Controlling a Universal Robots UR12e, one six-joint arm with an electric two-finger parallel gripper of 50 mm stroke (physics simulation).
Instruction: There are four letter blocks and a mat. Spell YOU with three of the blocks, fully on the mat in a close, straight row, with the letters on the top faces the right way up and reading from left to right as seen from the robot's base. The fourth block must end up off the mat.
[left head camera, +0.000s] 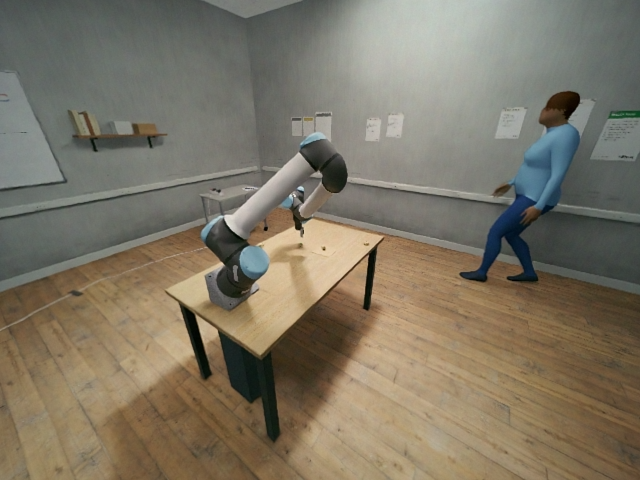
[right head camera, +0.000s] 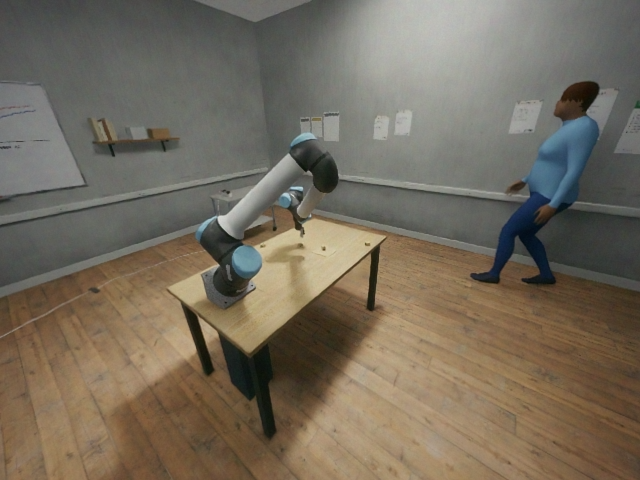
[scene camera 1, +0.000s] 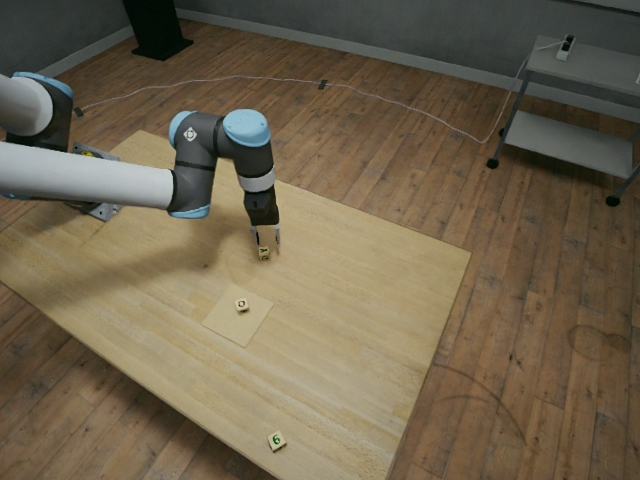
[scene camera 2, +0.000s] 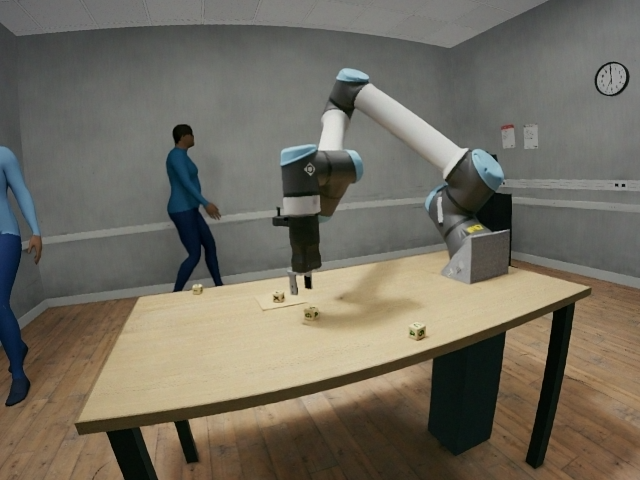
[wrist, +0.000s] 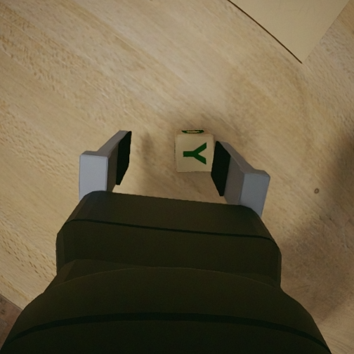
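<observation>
My gripper (scene camera 1: 267, 240) (scene camera 2: 301, 289) (wrist: 171, 153) is open and empty, pointing down above the Y block (scene camera 1: 264, 253) (scene camera 2: 311, 313) (wrist: 194, 152). In the wrist view the green Y lies sideways, its stem to the left; the block appears between the fingers, closer to the right one. The O block (scene camera 1: 241, 304) (scene camera 2: 278, 297) sits on the mat (scene camera 1: 245, 330) (scene camera 2: 266, 305) (wrist: 305, 25), turned slightly. A block with a green 6-like mark on top (scene camera 1: 276, 440) (scene camera 2: 196, 289) lies far off the mat. Another block (scene camera 2: 417, 331) (right head camera: 262, 245) lies off the mat; its top letter is unclear, and the arm hides it in scene camera 1.
The wooden table (scene camera 1: 361, 289) (scene camera 2: 206, 356) carries the arm's base (scene camera 2: 488, 258) at one end. The 6-like block lies near a table edge. A grey trolley (scene camera 1: 584, 62) stands off the table, and a person (left head camera: 542, 165) (scene camera 2: 183, 180) is beyond it.
</observation>
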